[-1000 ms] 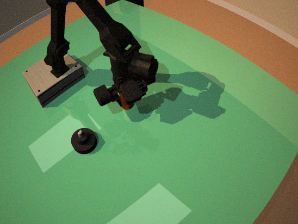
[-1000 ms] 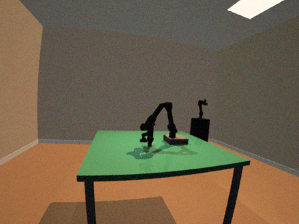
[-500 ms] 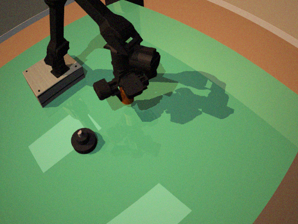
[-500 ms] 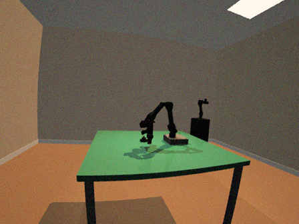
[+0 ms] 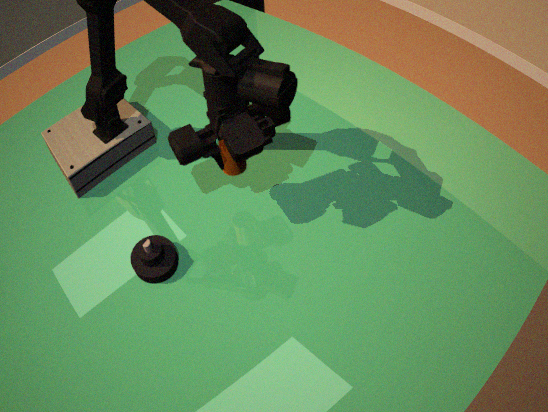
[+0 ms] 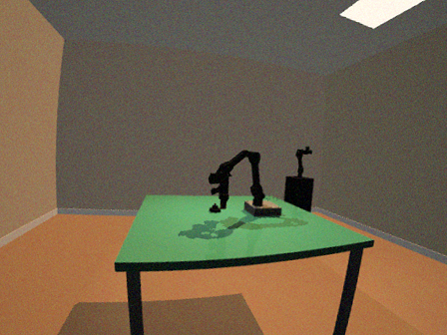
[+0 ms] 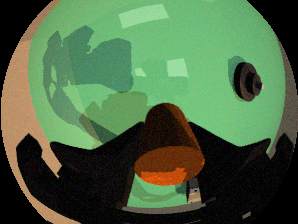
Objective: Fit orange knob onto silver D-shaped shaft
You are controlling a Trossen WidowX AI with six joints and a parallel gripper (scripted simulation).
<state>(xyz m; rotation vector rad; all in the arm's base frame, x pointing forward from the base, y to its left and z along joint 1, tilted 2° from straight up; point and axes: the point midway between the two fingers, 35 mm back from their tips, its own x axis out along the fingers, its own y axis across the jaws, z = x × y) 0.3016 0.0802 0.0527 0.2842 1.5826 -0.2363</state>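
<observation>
The pedestal lies 200 mm to the right of my gripper tip, 50 mm below it and 10 mm behind it. The rest, counted from my gripper tip: orange knob (30 mm above).
</observation>
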